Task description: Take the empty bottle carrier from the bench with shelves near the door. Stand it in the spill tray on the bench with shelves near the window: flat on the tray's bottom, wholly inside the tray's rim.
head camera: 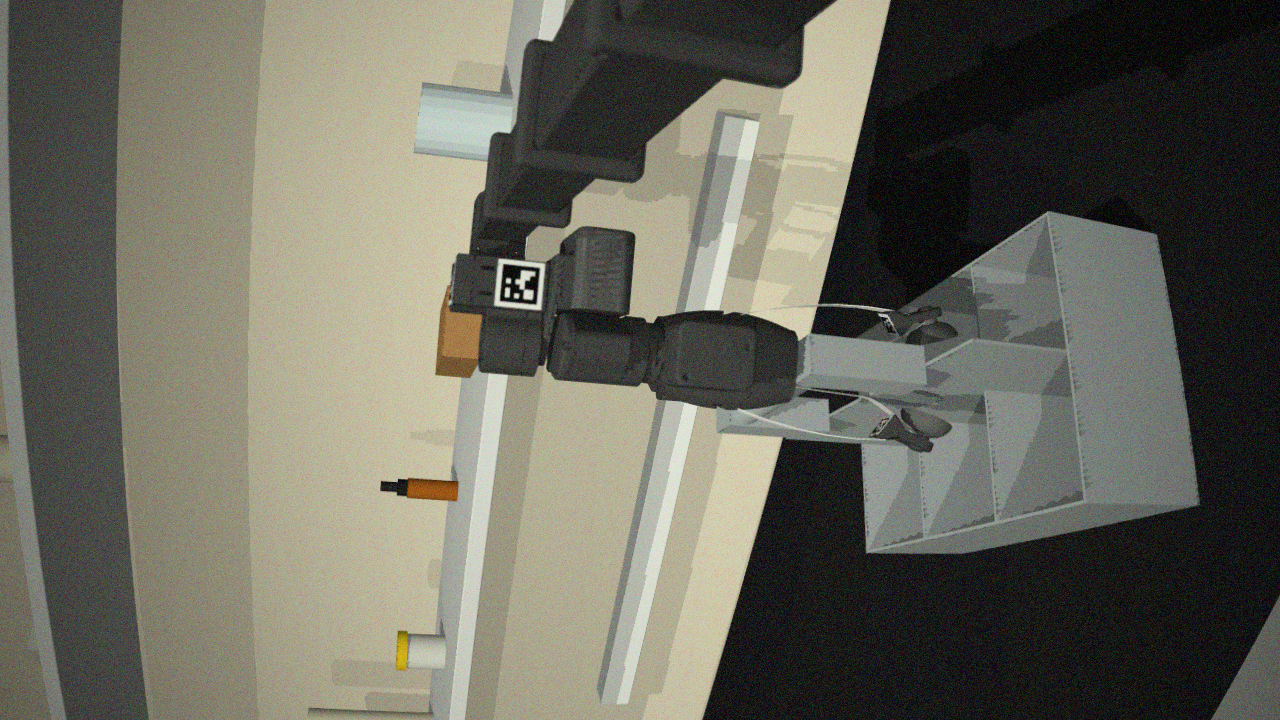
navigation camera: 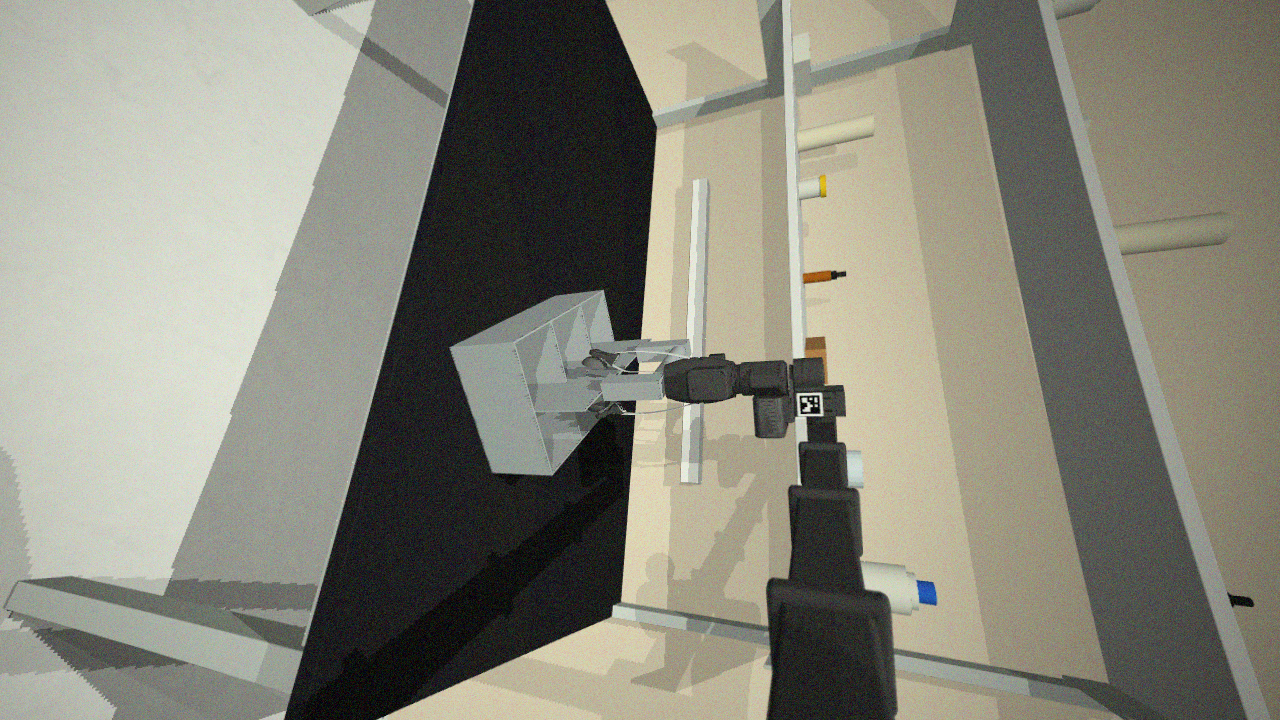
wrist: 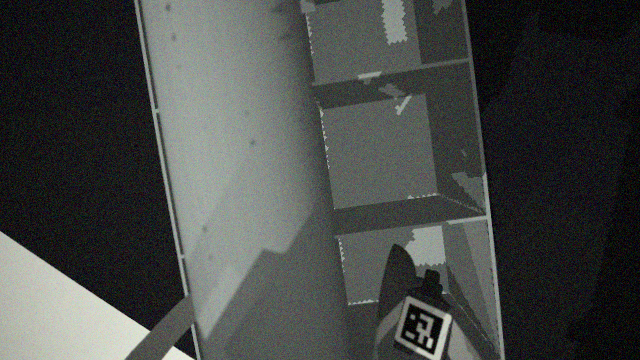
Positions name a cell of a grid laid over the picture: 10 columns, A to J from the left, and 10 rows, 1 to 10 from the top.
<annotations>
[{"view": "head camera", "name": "my gripper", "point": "H6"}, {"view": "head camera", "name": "grey bottle carrier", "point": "I6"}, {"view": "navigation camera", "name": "my gripper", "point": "E6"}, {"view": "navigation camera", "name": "grey bottle carrier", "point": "E6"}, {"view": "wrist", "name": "my gripper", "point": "F8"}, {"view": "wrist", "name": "grey bottle carrier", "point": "E5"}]
</annotations>
